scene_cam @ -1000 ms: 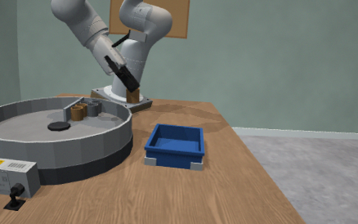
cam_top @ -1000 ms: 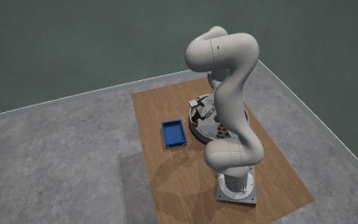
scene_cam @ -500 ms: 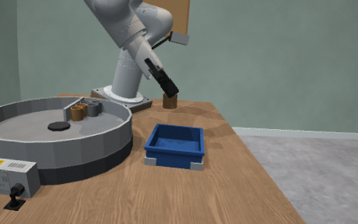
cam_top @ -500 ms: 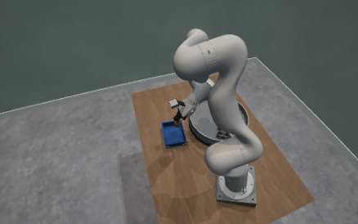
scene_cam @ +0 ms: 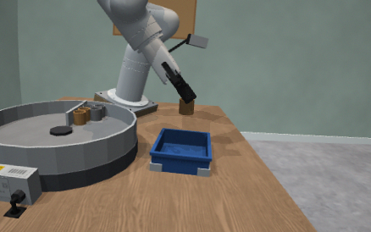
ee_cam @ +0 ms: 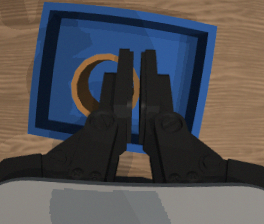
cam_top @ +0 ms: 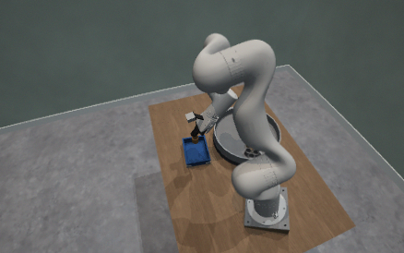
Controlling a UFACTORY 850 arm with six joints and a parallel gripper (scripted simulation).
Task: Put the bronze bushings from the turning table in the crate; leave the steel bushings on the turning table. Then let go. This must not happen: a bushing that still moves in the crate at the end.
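Now: hand 160 mm above the blue crate, 20 mm past it and 10 mm to the right of it. From my hand the other things lie so: turning table: 330 mm to the right, 130 mm below, 60 mm behind.
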